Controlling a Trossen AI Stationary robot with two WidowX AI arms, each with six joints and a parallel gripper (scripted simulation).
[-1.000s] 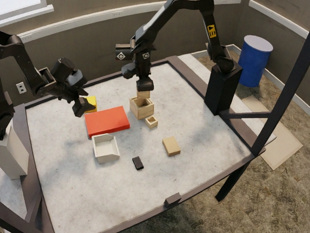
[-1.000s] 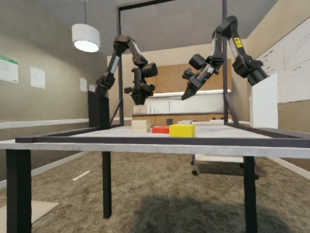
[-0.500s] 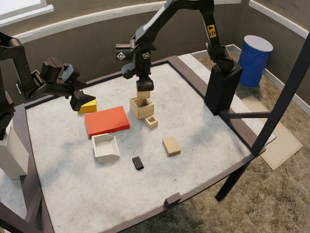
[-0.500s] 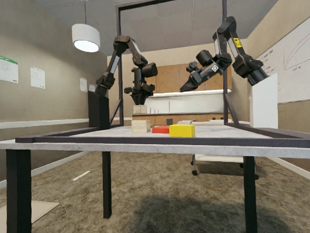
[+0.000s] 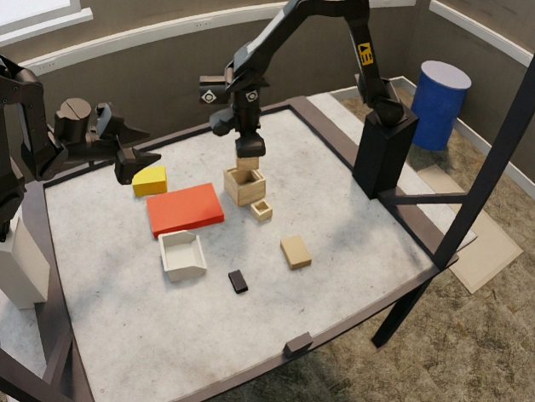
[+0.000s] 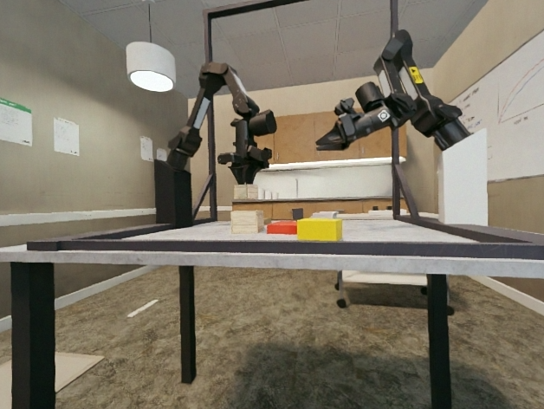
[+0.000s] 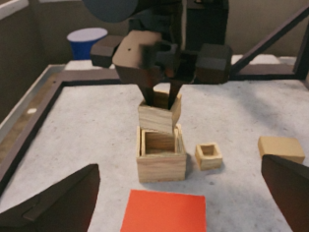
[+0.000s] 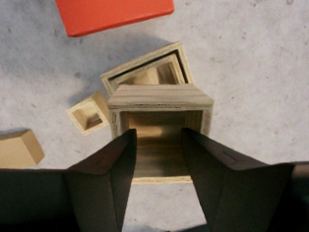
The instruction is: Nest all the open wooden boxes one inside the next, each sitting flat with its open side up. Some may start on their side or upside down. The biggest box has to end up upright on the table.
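Now: right hand 15 cm above the biggest wooden box. Round my right hand: smallest box: 9 cm behind, 15 cm below; tan block: 23 cm behind, 3 cm to the right, 15 cm below; flat block: 1 cm behind, 17 cm to the left, 15 cm below.
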